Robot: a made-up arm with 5 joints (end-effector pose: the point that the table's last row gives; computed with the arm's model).
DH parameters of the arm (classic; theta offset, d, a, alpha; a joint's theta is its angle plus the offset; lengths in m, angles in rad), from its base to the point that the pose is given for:
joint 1: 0.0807 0 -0.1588 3.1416
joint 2: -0.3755 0 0.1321 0
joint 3: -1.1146 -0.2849 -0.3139 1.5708
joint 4: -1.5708 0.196 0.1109 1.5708
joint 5: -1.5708 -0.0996 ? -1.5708
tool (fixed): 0 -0.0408 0 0
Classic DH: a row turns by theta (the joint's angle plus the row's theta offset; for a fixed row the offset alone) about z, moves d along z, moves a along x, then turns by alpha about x.
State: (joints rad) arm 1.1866 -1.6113 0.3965 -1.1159 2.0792
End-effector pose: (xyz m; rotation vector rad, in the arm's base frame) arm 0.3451 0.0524 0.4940 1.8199 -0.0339 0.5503
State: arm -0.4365 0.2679 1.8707 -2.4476 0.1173
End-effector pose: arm -0.2355 0.4168 0.2799 0.7444 -2.7756 -1.0447
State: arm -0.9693 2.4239 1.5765 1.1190 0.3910
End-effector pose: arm -0.0932 0.0289 0.2542 -0.7242 -1.0411 1.3685
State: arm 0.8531 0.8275 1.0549 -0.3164 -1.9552
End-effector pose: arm -0.3107 0.0769 0.2930 1.1380 1.5880 -0.3749
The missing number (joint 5, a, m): 0.1621
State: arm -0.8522 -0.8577 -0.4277 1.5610 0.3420
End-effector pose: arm 0.0557 -0.0118 0.1865 -1.4746 -0.6049 0.6056
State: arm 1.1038 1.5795 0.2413 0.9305 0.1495
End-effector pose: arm -0.0674 -0.2647 0.2616 -0.9330 0.1993 -0.5934
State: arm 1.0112 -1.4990 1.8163 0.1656 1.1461
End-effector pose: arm -0.1616 -0.3119 0.5070 0.2566 -1.1524 0.7085
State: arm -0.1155 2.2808 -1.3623 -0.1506 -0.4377
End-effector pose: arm -0.4262 -0.1711 0.3050 0.3593 0.3195 -0.9820
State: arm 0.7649 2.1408 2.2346 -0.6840 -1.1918
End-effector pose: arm 0.2212 -0.1222 0.3054 1.4113 -1.2325 -2.5168
